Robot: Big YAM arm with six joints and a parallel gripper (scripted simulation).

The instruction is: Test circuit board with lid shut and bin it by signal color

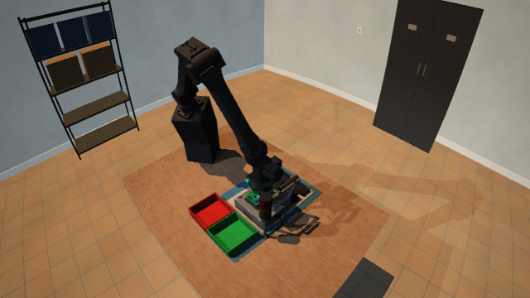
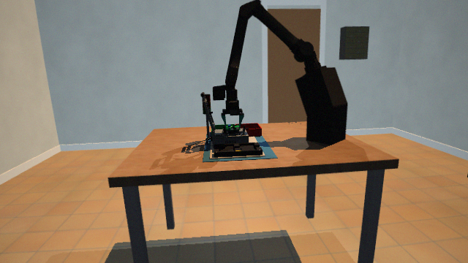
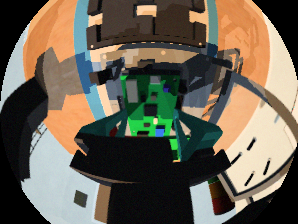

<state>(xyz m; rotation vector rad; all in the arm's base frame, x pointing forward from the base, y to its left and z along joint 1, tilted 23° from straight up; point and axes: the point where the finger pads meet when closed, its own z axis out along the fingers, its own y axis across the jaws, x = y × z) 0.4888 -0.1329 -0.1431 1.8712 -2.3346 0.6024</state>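
Right now my hand is right at the green circuit board. From my hand the other things lie so: green bin 21 cm to the right, 8 cm below, 1 cm behind; tester lid 12 cm ahead, 9 cm above, 3 cm to the right; red bin 17 cm to the right, 15 cm behind, 8 cm below.
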